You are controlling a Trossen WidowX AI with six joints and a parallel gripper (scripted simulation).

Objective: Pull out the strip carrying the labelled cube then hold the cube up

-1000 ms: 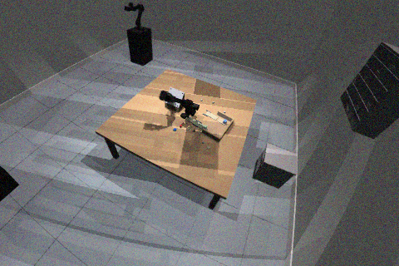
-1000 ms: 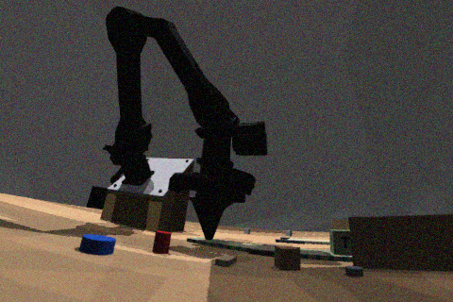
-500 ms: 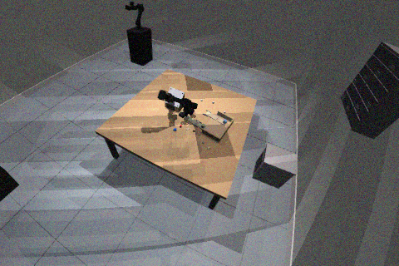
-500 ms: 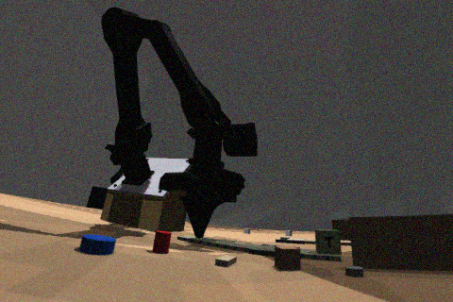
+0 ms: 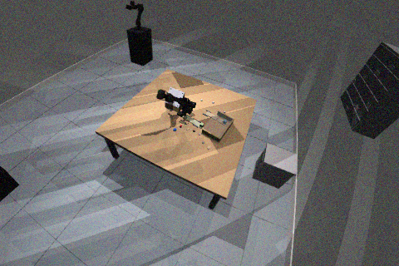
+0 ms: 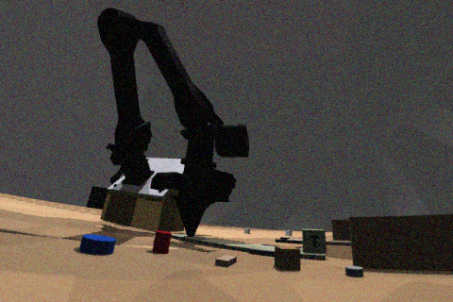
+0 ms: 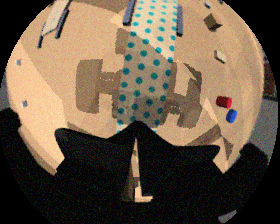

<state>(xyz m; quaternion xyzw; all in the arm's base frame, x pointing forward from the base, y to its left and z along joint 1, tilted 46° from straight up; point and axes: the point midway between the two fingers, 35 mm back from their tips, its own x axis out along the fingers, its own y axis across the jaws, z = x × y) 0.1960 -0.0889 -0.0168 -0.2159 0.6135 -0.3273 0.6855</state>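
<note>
My gripper tip is now 100 mm short of the thin strip and 20 mm to the left of it. Also, from my gripper tip: red cylinder: 140 mm to the right, 30 mm ahead, 10 mm above; then blue disc: 210 mm to the right; then brown block: 170 mm ahead, 120 mm to the right.
</note>
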